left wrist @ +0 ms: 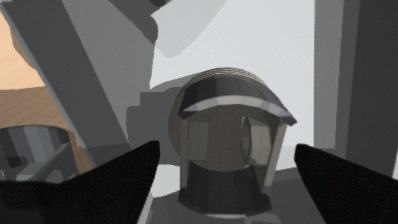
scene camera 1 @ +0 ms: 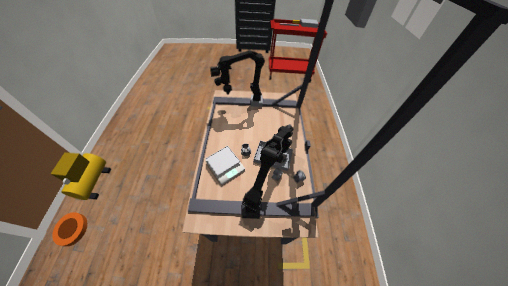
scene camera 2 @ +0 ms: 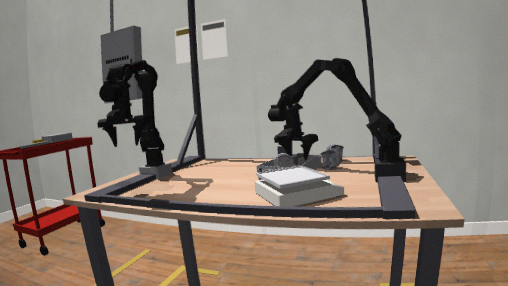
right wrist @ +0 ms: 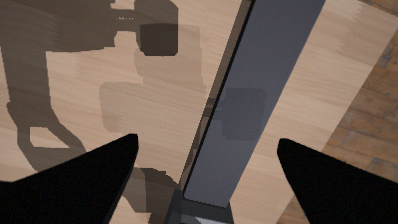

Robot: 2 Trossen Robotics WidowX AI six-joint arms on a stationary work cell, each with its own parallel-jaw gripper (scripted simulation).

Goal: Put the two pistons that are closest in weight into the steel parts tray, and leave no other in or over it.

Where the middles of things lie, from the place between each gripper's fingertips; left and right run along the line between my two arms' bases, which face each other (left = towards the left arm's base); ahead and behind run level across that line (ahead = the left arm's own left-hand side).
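With the steel parts tray (left wrist: pixel 114 78), I measure from my left hand: it is 50 mm ahead, 20 mm to the right and 60 mm below. The scale plate (scene camera 2: pixel 286 177) sits 380 mm ahead of that same left hand, 70 mm to the left of it and 10 mm below it, and the white scale (scene camera 2: pixel 296 195) is 380 mm ahead of my left hand too, 80 mm to the left of it and 30 mm below it.
From my right hand, the scale plate is 56 cm to the left, 14 cm below and 4 cm behind. The steel parts tray is 48 cm to the left of my right hand, 37 cm behind it and 19 cm below it. As for the white scale, it is 57 cm to the left of my right hand, 16 cm below it and 5 cm behind it.
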